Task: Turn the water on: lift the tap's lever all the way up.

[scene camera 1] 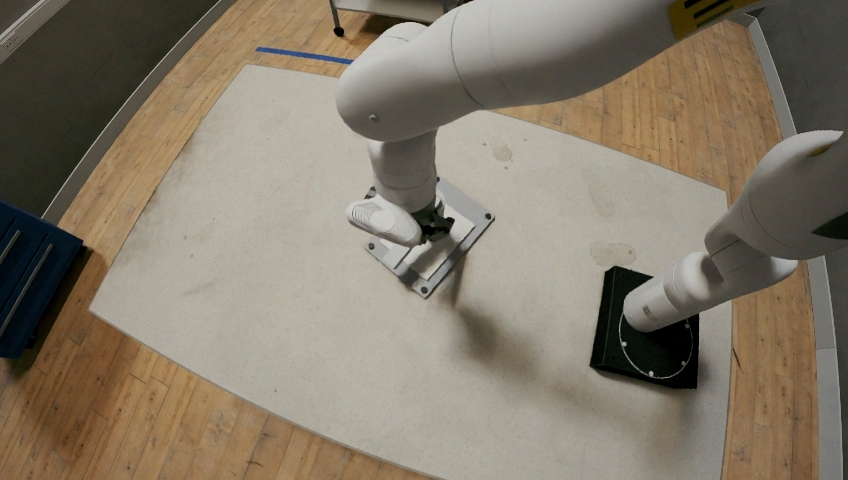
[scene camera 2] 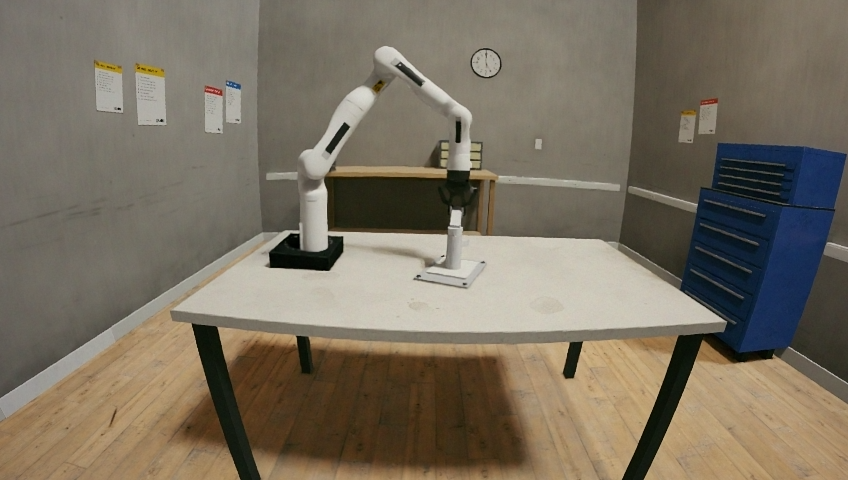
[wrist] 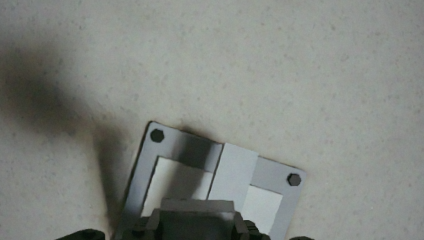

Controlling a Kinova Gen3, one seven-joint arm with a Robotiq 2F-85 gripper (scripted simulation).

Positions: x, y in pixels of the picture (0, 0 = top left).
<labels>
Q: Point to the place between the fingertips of my gripper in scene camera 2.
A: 456, 217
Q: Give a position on a tap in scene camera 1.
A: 425, 259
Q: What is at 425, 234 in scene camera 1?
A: My gripper.
</labels>
